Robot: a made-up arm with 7 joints.
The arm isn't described. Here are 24 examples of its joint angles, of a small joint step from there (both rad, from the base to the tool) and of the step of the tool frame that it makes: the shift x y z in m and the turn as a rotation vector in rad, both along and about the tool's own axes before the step.
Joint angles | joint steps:
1: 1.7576 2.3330 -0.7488 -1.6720 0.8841 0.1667 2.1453 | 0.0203 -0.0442 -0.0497 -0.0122 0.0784 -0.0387 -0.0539
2: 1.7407 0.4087 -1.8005 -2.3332 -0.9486 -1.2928 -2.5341 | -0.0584 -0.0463 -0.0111 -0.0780 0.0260 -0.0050 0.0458
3: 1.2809 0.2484 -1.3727 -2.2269 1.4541 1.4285 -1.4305 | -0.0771 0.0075 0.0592 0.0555 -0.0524 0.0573 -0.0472
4: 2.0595 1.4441 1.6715 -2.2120 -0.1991 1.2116 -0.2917 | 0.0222 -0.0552 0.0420 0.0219 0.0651 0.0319 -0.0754
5: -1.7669 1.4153 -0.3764 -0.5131 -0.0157 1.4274 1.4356 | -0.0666 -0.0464 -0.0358 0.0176 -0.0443 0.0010 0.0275
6: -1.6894 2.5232 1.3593 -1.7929 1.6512 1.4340 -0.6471 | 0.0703 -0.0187 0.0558 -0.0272 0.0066 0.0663 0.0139
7: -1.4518 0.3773 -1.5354 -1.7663 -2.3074 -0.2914 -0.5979 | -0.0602 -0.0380 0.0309 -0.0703 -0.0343 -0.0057 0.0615
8: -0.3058 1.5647 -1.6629 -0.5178 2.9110 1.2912 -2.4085 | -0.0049 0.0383 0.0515 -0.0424 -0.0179 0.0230 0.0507
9: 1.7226 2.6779 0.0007 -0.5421 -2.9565 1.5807 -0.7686 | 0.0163 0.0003 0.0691 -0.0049 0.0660 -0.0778 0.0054
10: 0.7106 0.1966 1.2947 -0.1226 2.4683 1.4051 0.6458 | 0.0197 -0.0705 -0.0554 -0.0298 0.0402 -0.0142 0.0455
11: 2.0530 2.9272 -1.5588 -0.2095 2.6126 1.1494 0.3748 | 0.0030 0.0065 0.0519 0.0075 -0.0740 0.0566 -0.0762
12: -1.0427 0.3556 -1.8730 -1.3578 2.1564 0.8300 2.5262 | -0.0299 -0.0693 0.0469 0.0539 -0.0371 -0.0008 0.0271
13: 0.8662 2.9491 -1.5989 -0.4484 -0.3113 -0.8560 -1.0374 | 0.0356 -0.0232 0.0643 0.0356 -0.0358 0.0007 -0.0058
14: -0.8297 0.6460 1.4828 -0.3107 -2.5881 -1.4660 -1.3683 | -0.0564 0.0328 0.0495 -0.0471 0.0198 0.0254 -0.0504
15: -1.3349 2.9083 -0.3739 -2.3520 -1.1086 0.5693 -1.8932 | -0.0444 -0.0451 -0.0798 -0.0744 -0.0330 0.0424 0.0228
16: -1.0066 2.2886 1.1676 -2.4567 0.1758 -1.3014 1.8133 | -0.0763 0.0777 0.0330 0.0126 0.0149 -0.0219 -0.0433
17: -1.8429 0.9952 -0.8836 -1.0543 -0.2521 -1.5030 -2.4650 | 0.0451 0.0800 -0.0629 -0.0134 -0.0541 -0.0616 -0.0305
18: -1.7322 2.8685 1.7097 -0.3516 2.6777 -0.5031 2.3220 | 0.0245 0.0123 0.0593 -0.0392 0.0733 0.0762 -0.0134
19: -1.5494 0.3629 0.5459 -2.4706 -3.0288 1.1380 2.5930 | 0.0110 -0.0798 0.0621 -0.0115 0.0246 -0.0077 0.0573
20: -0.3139 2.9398 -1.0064 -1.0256 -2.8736 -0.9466 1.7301 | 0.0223 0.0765 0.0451 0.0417 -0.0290 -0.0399 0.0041
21: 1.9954 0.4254 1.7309 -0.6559 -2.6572 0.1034 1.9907 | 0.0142 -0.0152 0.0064 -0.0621 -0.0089 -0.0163 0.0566
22: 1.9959 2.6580 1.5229 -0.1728 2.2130 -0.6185 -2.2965 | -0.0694 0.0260 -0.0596 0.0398 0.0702 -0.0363 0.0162
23: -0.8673 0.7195 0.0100 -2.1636 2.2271 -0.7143 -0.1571 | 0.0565 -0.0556 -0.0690 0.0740 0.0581 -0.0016 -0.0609
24: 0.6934 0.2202 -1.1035 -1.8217 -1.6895 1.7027 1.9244 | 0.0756 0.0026 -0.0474 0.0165 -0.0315 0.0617 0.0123
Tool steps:
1: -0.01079 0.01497 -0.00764 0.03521 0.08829 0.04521
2: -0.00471 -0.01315 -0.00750 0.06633 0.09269 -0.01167
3: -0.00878 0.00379 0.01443 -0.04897 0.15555 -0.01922
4: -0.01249 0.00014 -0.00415 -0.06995 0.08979 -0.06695
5: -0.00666 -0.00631 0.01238 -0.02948 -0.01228 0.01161
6: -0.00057 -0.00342 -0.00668 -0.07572 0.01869 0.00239
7: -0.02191 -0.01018 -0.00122 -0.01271 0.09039 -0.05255
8: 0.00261 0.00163 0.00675 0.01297 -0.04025 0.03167
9: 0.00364 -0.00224 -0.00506 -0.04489 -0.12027 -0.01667
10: 0.00863 0.01015 0.01434 -0.01364 -0.04363 0.07714
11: 0.00108 -0.00090 0.00398 0.03333 0.02849 -0.08914
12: -0.02087 0.00265 0.00375 -0.05110 0.02031 -0.04695
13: -0.01213 0.00469 0.00137 -0.01297 0.03192 -0.04058
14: -0.02139 0.00126 0.01017 -0.06132 0.11978 -0.10518
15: -0.00901 0.00970 0.00909 -0.02547 0.01329 0.09077
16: 0.01794 0.00235 -0.00677 -0.05048 0.10822 -0.08109
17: -0.00274 0.01720 0.01819 0.10226 -0.06430 0.05164
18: 0.00617 0.00719 0.00397 0.06169 -0.11219 0.10417
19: 0.00343 0.00755 0.00264 0.02485 0.05783 -0.01952
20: -0.02780 -0.01234 -0.00511 -0.09941 0.11354 0.03748
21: 0.00137 0.00820 -0.00042 0.02725 -0.02406 0.04233
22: 0.00104 0.01468 -0.00664 0.05077 0.06984 0.06906
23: -0.00175 0.02444 0.01391 0.20042 -0.00942 -0.02780
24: -0.00103 0.01045 0.01654 0.04413 0.01967 -0.04171
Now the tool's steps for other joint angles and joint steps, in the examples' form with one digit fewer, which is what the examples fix.
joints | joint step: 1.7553 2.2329 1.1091 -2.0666 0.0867 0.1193 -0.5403 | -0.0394 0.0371 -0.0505 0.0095 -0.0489 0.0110 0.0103
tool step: 0.0011 0.0015 -0.0044 -0.0127 -0.0130 -0.0604
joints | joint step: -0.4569 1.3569 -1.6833 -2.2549 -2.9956 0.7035 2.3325 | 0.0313 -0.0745 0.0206 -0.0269 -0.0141 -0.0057 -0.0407
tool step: 0.0018 -0.0025 -0.0157 0.0637 -0.0733 -0.0354
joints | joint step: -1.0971 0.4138 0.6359 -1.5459 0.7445 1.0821 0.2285 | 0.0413 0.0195 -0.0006 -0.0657 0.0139 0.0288 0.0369
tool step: 0.0019 -0.0001 0.0098 0.0078 -0.0027 -0.0045
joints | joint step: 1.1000 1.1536 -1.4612 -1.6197 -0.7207 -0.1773 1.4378 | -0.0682 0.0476 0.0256 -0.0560 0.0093 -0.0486 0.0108
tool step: 0.0170 0.0137 0.0098 -0.0056 -0.0537 -0.0489
